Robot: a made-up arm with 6 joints.
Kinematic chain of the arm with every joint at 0, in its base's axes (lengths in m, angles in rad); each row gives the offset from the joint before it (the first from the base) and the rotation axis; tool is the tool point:
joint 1: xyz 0 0 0.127 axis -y
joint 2: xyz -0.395 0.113 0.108 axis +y
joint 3: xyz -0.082 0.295 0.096 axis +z
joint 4: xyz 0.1 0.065 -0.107 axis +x
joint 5: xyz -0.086 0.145 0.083 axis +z
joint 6: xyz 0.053 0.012 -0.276 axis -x
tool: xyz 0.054 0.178 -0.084
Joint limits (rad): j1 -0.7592..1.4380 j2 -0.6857..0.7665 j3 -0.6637..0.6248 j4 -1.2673..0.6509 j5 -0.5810..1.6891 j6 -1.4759..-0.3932
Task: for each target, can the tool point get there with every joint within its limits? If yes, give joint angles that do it. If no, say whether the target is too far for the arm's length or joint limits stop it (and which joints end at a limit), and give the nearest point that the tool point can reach.
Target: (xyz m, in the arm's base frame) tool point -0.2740 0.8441 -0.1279
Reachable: yes | joints 0.9886 -0.2000 -0.5428 0.4262 1.1560 -0.5906
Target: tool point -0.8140 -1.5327 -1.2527
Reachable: no: too far | nearest point -0.3811 0.2386 -0.5190 | short by 1.966 m
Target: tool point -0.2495 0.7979 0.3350
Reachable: yes | joints -0.4654 -0.4754 -0.2695 0.0514 0.4986 -1.0959
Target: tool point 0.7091 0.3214 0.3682
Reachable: no: joint limits stop it (at a limit: joint 1, joint 2, joint 3, joint 6) | nearest point 0.2142 0.4092 -0.0243 | short by 0.638 m
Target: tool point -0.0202 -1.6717 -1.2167
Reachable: no: too far | nearest point -0.1083 0.2386 -0.6049 | short by 2.008 m
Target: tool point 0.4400 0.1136 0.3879
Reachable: no: joint limits stop it (at a limit: joint 1, joint 2, joint 3, joint 6) | nearest point 0.1566 0.3277 -0.0009 | short by 0.527 m
